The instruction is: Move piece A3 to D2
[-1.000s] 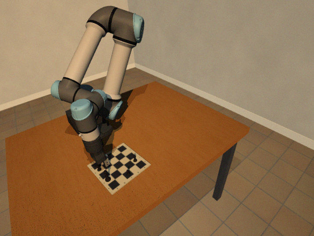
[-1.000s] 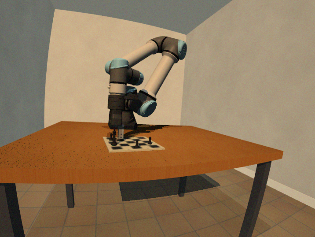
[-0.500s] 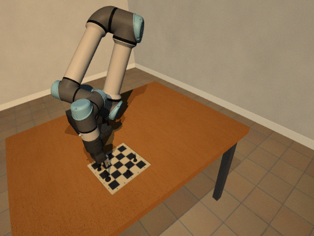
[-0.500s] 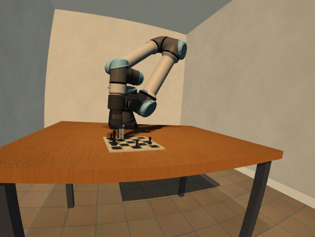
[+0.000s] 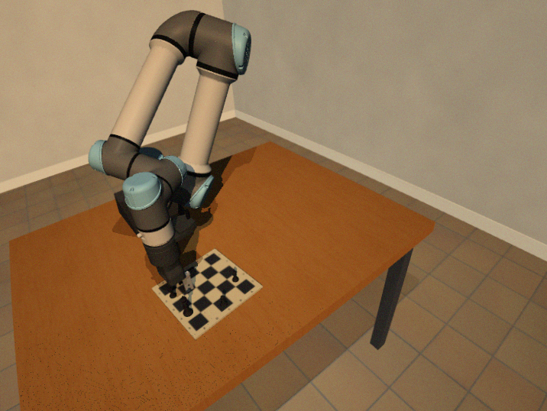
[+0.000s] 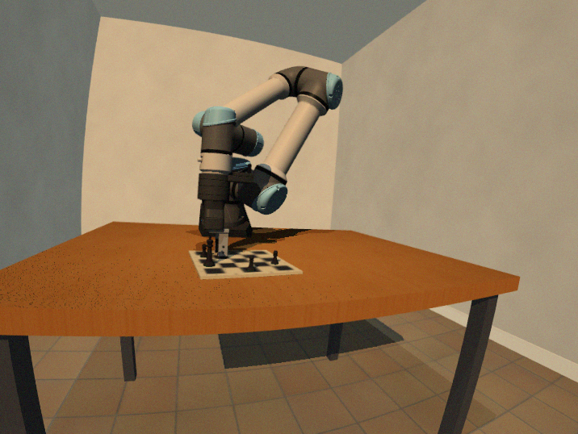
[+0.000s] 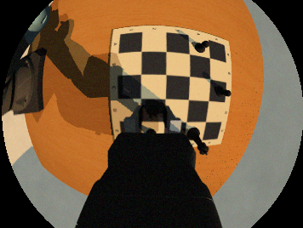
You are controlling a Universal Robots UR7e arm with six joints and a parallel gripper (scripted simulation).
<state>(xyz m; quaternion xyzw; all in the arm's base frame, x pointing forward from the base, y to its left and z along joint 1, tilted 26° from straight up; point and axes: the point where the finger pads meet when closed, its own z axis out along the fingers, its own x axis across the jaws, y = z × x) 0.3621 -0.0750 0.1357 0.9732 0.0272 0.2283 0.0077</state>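
Now: the chessboard 40 mm to the left of my hand, 40 mm ahead of it and 30 mm below it. From my hand the other things lie so: tall chess piece 80 mm ahead, 40 mm to the right, 10 mm above.
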